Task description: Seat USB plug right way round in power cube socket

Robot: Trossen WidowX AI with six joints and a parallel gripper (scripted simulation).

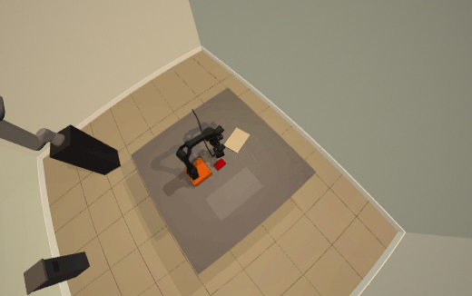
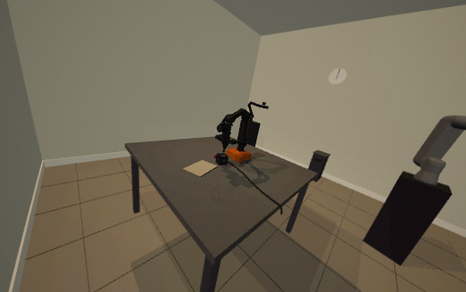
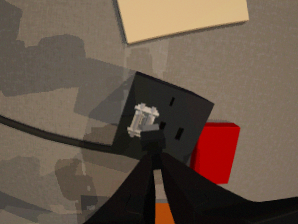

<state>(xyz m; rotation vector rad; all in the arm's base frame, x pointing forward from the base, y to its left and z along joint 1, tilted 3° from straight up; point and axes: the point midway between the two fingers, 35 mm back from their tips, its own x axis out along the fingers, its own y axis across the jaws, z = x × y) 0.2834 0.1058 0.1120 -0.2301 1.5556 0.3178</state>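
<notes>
Now: the USB plug 20 mm below my gripper tip. From my gripper tip the other things lie so: red block 120 mm below, 110 mm to the right, 50 mm behind; flat tan pad 210 mm ahead, 130 mm below, 20 mm to the left.
</notes>
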